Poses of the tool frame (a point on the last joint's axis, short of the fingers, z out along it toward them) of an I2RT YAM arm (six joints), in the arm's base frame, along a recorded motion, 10 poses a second.
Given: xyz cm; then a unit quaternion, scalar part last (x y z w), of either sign.
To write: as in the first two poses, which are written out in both.
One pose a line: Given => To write
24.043 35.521 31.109 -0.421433 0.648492 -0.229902 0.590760 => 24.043 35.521 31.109 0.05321 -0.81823 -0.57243 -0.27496 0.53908 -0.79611
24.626 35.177 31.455 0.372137 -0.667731 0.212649 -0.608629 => 24.626 35.177 31.455 0.01783 -0.75582 -0.65453 -0.23813 0.63259 -0.73697
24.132 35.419 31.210 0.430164 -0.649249 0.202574 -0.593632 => 24.132 35.419 31.210 0.07488 -0.79908 -0.59655 -0.31806 0.54785 -0.77376
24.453 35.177 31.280 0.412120 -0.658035 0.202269 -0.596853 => 24.453 35.177 31.280 0.05215 -0.78383 -0.61878 -0.30093 0.57849 -0.75815
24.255 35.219 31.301 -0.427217 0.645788 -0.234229 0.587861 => 24.255 35.219 31.301 0.05619 -0.82717 -0.55913 -0.27639 0.52524 -0.80481
